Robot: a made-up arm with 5 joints.
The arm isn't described. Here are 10 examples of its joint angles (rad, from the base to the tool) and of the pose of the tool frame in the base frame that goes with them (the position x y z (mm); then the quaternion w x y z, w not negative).
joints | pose
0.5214 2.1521 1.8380 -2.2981 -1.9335 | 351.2 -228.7 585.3 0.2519 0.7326 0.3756 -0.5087
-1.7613 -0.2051 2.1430 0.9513 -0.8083 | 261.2 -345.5 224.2 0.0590 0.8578 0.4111 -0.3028
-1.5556 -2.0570 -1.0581 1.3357 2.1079 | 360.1 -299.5 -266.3 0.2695 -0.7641 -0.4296 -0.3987
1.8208 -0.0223 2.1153 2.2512 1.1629 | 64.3 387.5 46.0 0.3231 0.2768 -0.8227 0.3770
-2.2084 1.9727 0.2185 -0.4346 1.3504 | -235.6 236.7 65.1 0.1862 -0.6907 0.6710 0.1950
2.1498 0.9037 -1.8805 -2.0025 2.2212 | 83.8 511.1 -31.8 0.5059 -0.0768 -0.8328 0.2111
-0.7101 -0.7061 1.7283 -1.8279 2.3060 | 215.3 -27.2 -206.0 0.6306 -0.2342 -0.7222 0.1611
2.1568 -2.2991 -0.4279 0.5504 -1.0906 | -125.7 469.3 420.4 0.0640 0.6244 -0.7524 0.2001
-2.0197 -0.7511 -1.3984 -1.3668 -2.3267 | 290.2 -453.3 -189.7 0.2767 -0.6635 -0.2174 0.6603
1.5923 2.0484 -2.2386 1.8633 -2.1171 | -478.8 110.8 296.1 0.8142 -0.4083 0.3690 0.1852
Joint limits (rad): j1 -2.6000..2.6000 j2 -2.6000..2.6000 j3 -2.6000..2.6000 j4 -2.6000..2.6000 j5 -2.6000..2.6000
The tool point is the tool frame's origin. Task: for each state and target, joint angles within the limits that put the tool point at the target. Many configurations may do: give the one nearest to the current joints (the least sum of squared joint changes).
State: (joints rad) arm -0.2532 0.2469 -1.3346 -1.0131 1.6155
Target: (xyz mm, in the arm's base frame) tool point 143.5 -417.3 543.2
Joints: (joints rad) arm -0.6096 0.3069 -0.8471 -1.1707 2.1517
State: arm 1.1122 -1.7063 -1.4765 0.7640 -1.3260
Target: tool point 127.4 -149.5 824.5
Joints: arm 1.2603 -1.7044 -1.1157 0.6022 -1.3915
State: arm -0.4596 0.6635 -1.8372 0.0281 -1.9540
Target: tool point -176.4 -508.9 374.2
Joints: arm -1.1083 0.0456 -2.3260 -0.2249 -2.2407
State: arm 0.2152 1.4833 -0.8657 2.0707 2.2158
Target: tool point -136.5 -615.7 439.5
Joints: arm 0.2690 1.3949 -1.0917 2.2339 2.6000
